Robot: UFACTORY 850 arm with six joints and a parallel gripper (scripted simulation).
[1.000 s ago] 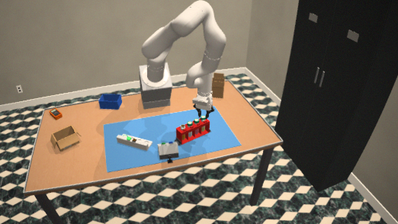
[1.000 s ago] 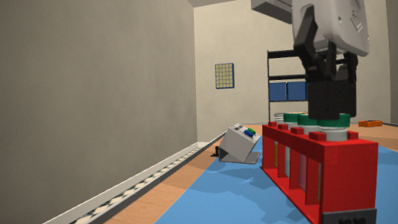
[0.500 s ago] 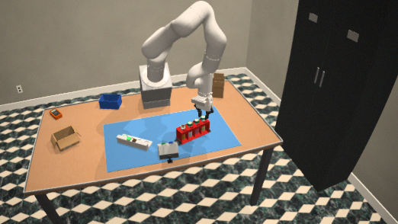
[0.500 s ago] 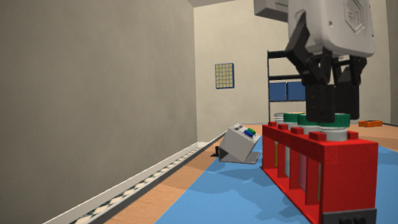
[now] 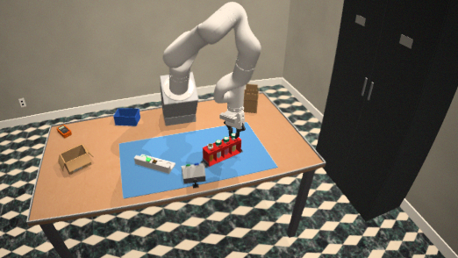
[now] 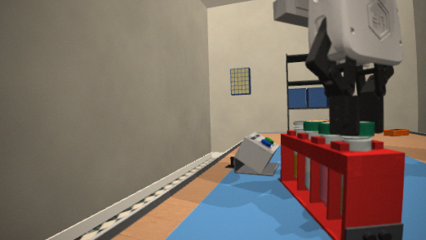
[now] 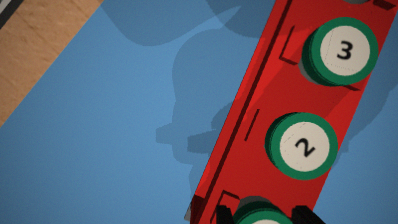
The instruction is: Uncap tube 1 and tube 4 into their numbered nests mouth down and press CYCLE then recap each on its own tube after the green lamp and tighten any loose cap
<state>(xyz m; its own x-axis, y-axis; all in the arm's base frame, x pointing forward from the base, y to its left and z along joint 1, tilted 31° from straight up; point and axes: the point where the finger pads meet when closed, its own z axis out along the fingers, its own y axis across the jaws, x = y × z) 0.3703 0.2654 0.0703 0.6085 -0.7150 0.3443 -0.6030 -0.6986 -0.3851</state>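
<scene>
My hand is 1 cm above the green cap. Also, from my hand: green ready key (14 cm ahead, 28 cm to the right, 6 cm below); key housing (16 cm ahead, 25 cm to the right, 8 cm below); blue cycle key (14 cm ahead, 23 cm to the right, 6 cm below).
</scene>
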